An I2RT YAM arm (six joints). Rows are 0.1 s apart.
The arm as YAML. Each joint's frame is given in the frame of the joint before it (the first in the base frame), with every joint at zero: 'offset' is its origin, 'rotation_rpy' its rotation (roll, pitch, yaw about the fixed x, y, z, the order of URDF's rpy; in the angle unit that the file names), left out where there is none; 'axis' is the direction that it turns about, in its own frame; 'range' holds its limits. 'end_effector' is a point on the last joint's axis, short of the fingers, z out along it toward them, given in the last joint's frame.
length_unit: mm
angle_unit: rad
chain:
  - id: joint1
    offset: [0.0, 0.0, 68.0]
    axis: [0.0, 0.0, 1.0]
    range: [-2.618, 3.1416]
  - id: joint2
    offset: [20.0, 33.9, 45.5]
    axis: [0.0, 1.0, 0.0]
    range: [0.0, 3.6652]
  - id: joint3
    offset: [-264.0, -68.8, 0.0]
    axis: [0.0, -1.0, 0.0]
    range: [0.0, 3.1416]
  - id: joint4
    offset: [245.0, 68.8, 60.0]
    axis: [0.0, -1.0, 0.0]
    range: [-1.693, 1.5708]
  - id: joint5
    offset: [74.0, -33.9, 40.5]
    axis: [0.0, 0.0, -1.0]
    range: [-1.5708, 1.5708]
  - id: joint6
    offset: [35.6, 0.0, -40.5]
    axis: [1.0, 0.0, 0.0]
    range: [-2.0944, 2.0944]
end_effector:
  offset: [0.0, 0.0, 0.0]
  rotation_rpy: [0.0, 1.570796, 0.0]
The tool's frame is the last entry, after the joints.
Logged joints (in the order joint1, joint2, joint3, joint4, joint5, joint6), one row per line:
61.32, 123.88, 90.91, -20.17, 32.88, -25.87
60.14, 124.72, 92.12, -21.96, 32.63, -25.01
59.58, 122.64, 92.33, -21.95, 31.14, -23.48
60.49, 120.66, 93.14, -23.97, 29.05, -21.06
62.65, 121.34, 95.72, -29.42, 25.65, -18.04
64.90, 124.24, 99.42, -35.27, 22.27, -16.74
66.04, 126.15, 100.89, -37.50, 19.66, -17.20
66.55, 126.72, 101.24, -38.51, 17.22, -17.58
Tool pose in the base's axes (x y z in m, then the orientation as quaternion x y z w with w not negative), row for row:
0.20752, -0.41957, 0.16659, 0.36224, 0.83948, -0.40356, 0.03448
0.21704, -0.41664, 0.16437, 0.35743, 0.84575, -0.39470, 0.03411
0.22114, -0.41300, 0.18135, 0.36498, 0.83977, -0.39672, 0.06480
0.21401, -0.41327, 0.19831, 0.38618, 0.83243, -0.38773, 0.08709
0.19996, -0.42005, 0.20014, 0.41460, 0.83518, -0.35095, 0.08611
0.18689, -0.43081, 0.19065, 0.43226, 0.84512, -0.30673, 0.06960
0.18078, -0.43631, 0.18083, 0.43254, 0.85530, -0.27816, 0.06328
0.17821, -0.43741, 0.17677, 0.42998, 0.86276, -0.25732, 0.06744
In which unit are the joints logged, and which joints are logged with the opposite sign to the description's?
The joints are logged in degrees. Opposite sign: joint1.
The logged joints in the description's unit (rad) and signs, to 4 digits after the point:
-1.0702, 2.1621, 1.5867, -0.3520, 0.5739, -0.4515
-1.0496, 2.1768, 1.6078, -0.3833, 0.5695, -0.4365
-1.0399, 2.1405, 1.6115, -0.3831, 0.5435, -0.4098
-1.0557, 2.1059, 1.6256, -0.4184, 0.5070, -0.3676
-1.0934, 2.1178, 1.6706, -0.5135, 0.4477, -0.3149
-1.1327, 2.1684, 1.7352, -0.6156, 0.3887, -0.2922
-1.1526, 2.2017, 1.7609, -0.6545, 0.3431, -0.3002
-1.1615, 2.2117, 1.7670, -0.6721, 0.3005, -0.3068

